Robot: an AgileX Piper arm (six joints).
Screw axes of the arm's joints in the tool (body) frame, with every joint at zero. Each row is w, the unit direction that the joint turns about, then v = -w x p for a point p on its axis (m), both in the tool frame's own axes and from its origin. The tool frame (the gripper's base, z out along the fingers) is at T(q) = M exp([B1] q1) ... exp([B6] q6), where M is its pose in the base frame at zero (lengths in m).
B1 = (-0.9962, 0, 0.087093, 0.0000, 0.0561, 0.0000)
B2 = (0, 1, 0, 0.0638, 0.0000, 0.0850)
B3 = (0, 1, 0, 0.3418, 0.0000, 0.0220)
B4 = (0, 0, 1, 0.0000, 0.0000, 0.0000)
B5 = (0, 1, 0, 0.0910, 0.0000, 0.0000)
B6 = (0, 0, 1, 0.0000, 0.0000, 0.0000)
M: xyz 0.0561 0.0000 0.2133 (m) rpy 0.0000 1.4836 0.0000 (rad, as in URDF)
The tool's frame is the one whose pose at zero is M.
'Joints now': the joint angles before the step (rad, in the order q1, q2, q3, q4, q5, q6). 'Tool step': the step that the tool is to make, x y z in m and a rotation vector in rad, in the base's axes. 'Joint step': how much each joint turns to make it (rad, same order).
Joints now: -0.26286, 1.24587, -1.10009, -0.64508, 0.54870, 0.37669
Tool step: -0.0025, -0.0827, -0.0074, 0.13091, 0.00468, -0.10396
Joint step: -0.34063, 0.13208, -0.11018, 0.52555, -0.05764, -0.48675
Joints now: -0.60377, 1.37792, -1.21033, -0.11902, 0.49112, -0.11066
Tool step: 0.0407, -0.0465, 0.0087, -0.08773, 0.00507, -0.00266
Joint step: -0.03901, 0.20460, -0.23343, -0.02127, -0.02219, -0.06218
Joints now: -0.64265, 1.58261, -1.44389, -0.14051, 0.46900, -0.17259
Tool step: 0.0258, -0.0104, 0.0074, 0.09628, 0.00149, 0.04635
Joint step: -0.00020, 0.11080, -0.18450, 0.16893, 0.12981, -0.10810
